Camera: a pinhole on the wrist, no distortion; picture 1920 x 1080 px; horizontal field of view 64.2 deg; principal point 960.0 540.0 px. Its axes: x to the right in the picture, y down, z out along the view. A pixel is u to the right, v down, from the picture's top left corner.
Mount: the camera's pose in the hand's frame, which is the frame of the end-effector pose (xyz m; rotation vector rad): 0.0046 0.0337 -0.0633 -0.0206 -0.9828 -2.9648
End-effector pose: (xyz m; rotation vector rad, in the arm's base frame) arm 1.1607 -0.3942 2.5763 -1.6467 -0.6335 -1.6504
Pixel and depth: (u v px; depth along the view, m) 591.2 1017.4 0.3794
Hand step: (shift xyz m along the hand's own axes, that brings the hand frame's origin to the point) 0.1011 0.1666 0.3100
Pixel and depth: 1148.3 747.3 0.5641
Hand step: -0.0593 0.3085 0.4360
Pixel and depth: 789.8 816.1 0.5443
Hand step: 0.0709 0.2809 0.4307
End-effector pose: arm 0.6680 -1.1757 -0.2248 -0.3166 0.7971 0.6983
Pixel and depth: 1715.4 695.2 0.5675
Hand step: -0.2703 0.3229 0.4313
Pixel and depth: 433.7 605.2 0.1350
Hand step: 0.0521 0.1103 0.0475
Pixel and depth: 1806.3 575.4 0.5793
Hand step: -0.3114 0.3649 0.4151
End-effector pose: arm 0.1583 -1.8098 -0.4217 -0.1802 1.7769 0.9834
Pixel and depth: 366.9 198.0 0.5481
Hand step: 0.2181 0.4621 0.2992
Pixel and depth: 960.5 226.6 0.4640
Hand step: 0.0056 0.3871 0.2521
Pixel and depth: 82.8 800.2 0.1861
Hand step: 0.1132 0.1209 0.1029
